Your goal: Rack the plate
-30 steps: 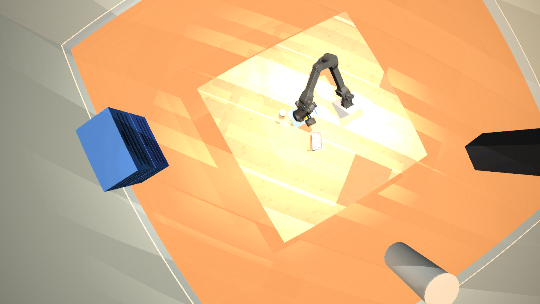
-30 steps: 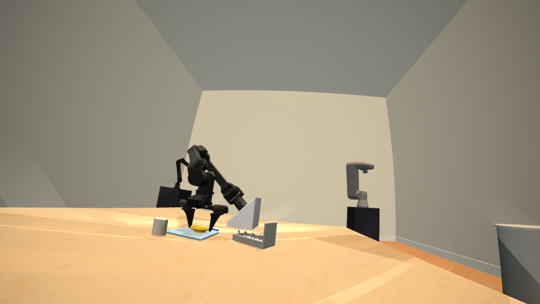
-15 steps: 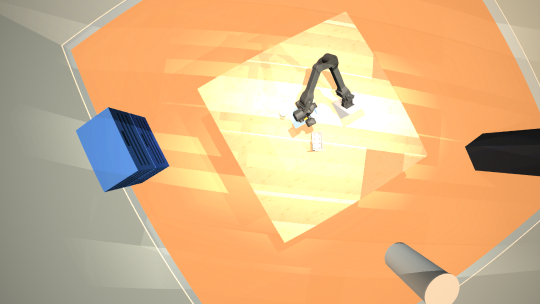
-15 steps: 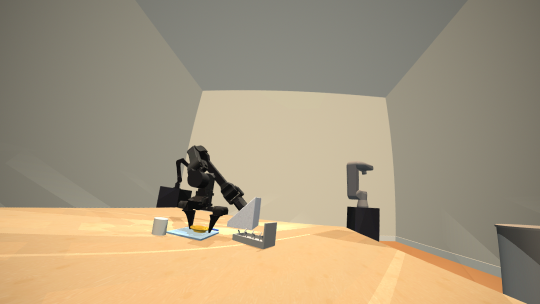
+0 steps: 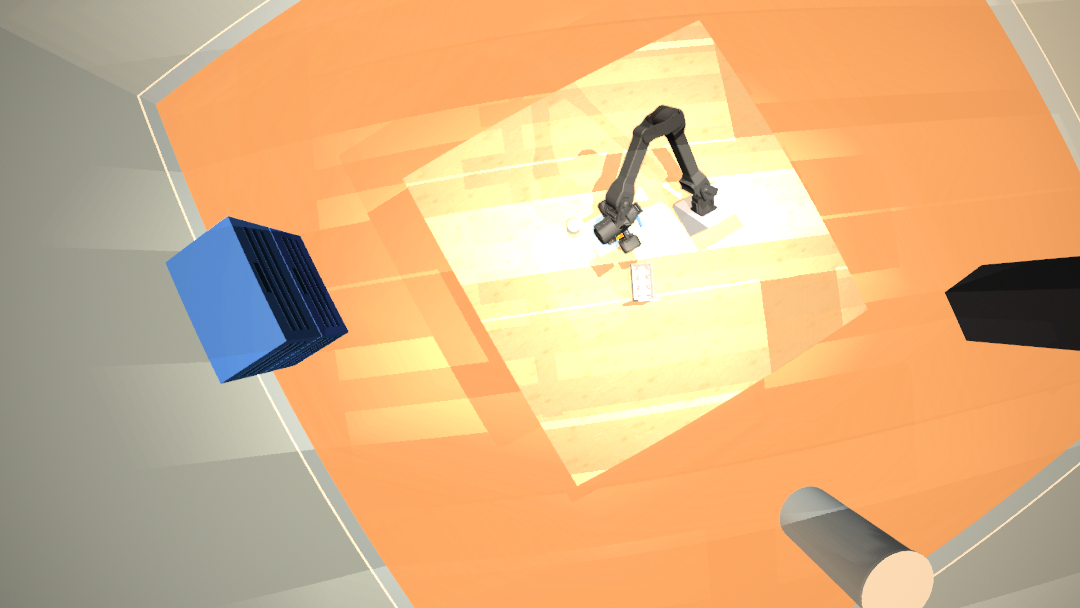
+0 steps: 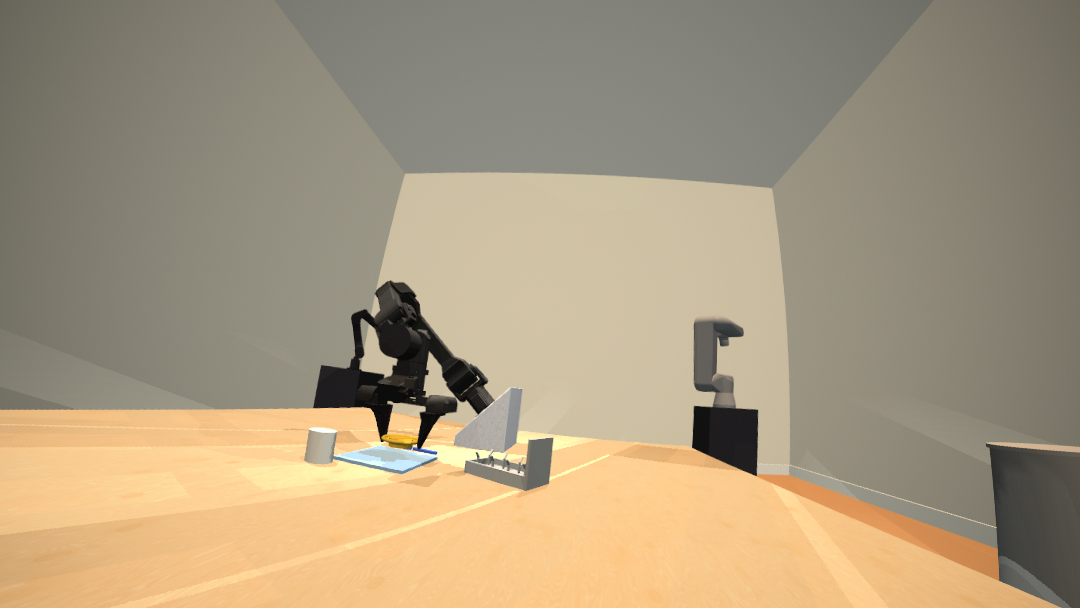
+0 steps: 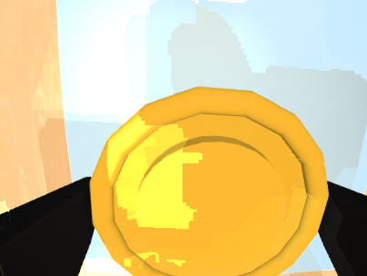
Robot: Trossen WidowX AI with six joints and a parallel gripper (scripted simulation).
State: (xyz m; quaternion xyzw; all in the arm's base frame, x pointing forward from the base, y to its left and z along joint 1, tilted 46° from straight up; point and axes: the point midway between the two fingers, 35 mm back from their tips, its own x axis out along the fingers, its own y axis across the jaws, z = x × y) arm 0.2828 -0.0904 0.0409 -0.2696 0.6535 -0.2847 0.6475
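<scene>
Right now the light blue mat is 20 mm below my gripper tip, 20 mm ahead of it and 10 mm to the right of it. The rest, counted from my gripper tip: grey dish rack 210 mm to the left, 10 mm ahead; then yellow plate 10 mm above.
</scene>
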